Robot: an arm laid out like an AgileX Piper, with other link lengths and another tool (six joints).
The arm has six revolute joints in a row. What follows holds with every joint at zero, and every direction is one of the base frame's.
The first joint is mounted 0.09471 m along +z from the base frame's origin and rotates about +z.
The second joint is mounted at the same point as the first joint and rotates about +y.
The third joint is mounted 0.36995 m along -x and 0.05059 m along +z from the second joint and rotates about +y.
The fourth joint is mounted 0.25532 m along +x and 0.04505 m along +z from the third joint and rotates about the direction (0.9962, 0, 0.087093).
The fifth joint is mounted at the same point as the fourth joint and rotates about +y.
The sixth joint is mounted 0.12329 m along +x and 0.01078 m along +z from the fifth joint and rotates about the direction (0.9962, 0, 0.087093).
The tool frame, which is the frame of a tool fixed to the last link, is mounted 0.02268 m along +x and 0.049 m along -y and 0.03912 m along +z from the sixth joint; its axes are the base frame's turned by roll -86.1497, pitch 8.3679 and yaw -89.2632 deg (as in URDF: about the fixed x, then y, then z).
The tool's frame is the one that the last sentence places.
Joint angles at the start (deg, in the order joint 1, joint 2, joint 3, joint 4, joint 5, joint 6):
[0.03, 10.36, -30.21, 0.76, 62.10, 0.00]
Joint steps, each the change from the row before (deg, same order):
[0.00, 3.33, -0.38, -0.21, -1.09, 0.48]
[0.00, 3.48, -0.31, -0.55, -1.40, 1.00]
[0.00, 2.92, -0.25, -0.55, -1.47, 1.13]
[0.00, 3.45, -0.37, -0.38, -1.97, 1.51]
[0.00, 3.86, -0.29, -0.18, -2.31, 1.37]
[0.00, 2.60, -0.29, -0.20, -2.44, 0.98]
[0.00, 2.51, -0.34, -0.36, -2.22, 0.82]
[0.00, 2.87, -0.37, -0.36, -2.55, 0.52]
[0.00, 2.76, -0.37, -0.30, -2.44, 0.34]
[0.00, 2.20, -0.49, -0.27, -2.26, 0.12]
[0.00, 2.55, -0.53, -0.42, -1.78, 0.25]
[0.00, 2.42, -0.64, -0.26, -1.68, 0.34]
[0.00, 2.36, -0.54, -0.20, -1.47, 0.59]
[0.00, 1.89, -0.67, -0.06, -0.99, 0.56]
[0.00, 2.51, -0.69, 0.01, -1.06, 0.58]
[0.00, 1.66, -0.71, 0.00, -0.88, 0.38]
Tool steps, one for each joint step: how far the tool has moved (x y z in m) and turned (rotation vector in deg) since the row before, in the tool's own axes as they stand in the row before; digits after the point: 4 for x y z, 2 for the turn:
[-0.0007, -0.0101, 0.0064, -1.81, 0.47, 0.42]
[0.0001, -0.0106, 0.0071, -1.67, 0.75, 0.76]
[0.0001, -0.0094, 0.0061, -1.10, 0.66, 0.85]
[-0.0006, -0.0115, 0.0075, -1.03, 0.49, 1.28]
[-0.0016, -0.0123, 0.0099, -1.20, 0.37, 1.22]
[-0.0018, -0.0108, 0.0061, 0.16, 0.08, 0.82]
[-0.0017, -0.0104, 0.0061, 0.11, 0.21, 0.55]
[-0.0025, -0.0117, 0.0077, 0.11, 0.19, 0.22]
[-0.0027, -0.0110, 0.0080, 0.09, 0.13, 0.07]
[-0.0027, -0.0105, 0.0059, 0.57, -0.03, -0.13]
[-0.0022, -0.0096, 0.0080, -0.17, 0.26, -0.13]
[-0.0024, -0.0094, 0.0076, -0.07, 0.11, 0.08]
[-0.0019, -0.0078, 0.0083, -0.32, 0.13, 0.37]
[-0.0018, -0.0068, 0.0062, -0.22, 0.04, 0.47]
[-0.0021, -0.0070, 0.0096, -0.75, 0.14, 0.53]
[-0.0020, -0.0064, 0.0056, -0.08, -0.03, 0.35]

